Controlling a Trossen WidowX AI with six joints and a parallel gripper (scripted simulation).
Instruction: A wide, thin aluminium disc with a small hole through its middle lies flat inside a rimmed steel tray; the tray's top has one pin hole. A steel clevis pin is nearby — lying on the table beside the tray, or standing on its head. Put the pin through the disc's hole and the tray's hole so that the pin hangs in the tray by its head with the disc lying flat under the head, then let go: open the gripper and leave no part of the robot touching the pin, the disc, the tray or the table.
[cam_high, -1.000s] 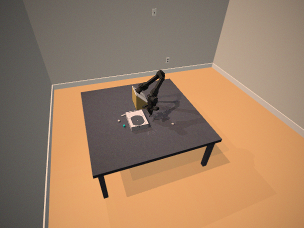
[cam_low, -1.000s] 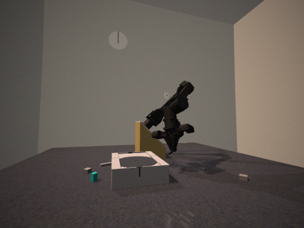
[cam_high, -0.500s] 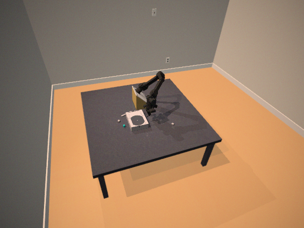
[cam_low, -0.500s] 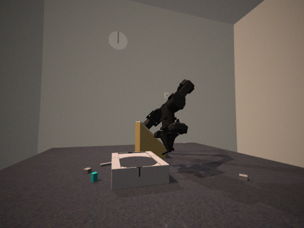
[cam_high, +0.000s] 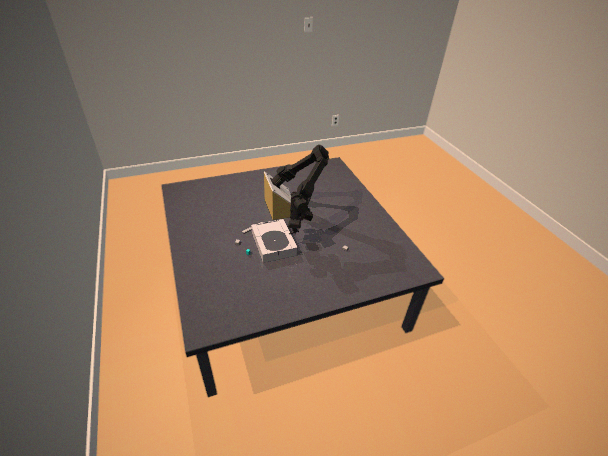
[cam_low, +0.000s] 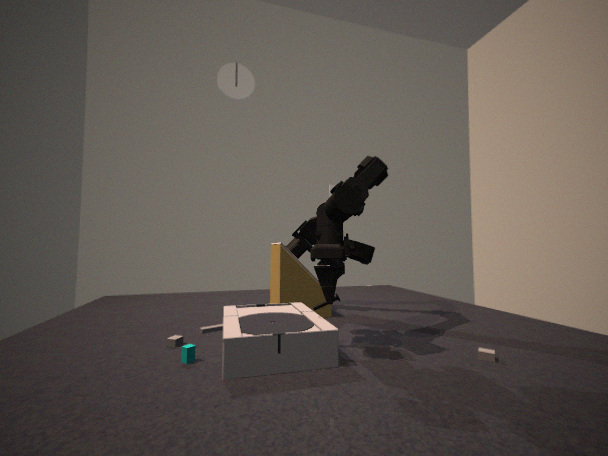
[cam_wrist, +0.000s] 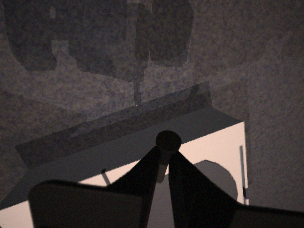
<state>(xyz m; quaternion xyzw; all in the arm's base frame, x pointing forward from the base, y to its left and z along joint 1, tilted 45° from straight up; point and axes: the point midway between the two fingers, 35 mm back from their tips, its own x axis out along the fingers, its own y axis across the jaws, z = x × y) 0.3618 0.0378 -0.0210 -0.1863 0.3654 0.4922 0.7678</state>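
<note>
My gripper tip is now 11 cm to the left of the grey disc and 3 cm above it. The rest, counted from my gripper tip: teal cube: 26 cm to the right, 7 cm below; rimmed tray: 11 cm to the right, 4 cm below, 4 cm behind; clevis pin: 1 cm to the right.
</note>
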